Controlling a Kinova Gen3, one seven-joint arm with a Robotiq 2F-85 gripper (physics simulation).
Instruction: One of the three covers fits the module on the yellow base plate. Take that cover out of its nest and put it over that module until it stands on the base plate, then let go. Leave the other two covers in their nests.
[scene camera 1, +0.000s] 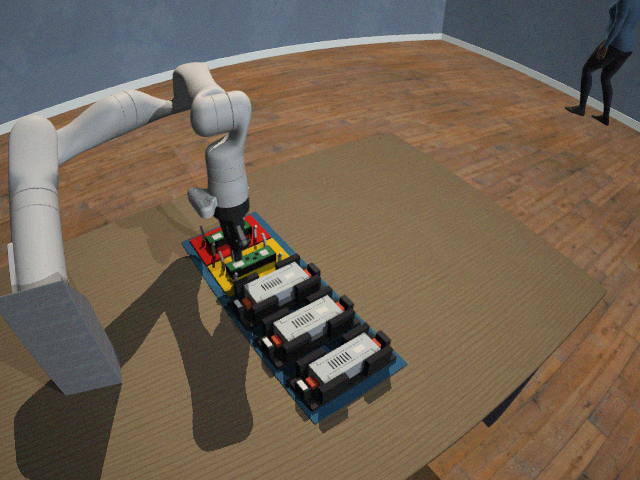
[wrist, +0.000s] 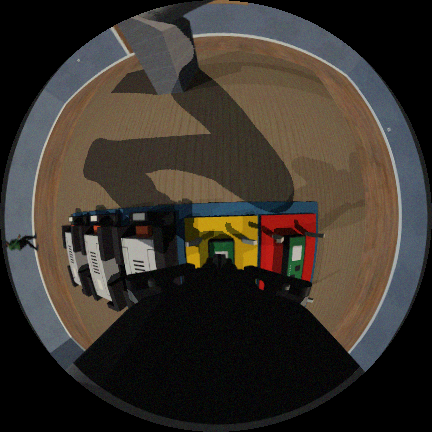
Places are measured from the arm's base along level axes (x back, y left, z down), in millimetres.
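Pixels of known places: gripper, fingertip midpoint: (scene camera 1: 237, 259) (wrist: 218, 261); arm's base at its link origin: (scene camera 1: 44, 298).
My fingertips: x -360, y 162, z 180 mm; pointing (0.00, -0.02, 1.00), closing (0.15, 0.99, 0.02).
For each thing: its middle in the pictures, then the offset to it from my fingertips. "pt": a spot on its surface instead.
- yellow base plate at the middle of its body: (wrist: 256, 271) (scene camera 1: 240, 252) dx -20, dy +62, dz +38 mm
- long module at a spot on its surface: (wrist: 221, 246) pt dx +15, dy +1, dz +16 mm
- green-topped module at a spot on its surface: (wrist: 296, 265) (scene camera 1: 224, 232) pt dx +2, dy +116, dz +16 mm
The yellow base plate (scene camera 1: 222, 282) (wrist: 240, 221) carries a long module (scene camera 1: 251, 260) (wrist: 221, 246) with a green top. My gripper (scene camera 1: 237, 256) (wrist: 218, 261) is shut and empty, pointing down over this module; its tips are close above the green top, and contact cannot be told. Three light grey covers lie in black nests in a row: the nearest to the yellow plate (scene camera 1: 279, 283) (wrist: 139, 254), the middle one (scene camera 1: 306, 320) (wrist: 96, 257) and the far one (scene camera 1: 343, 359) (wrist: 73, 255). My gripper hides part of the module in the wrist view.
Beside the yellow plate, a red base plate (scene camera 1: 199, 246) (wrist: 270, 222) holds another green-topped module (scene camera 1: 216, 237) (wrist: 296, 265). Thin upright posts stand around both modules. Plates and nests share a blue board (scene camera 1: 321, 412) (wrist: 225, 208). A person (scene camera 1: 604, 62) stands beyond the table.
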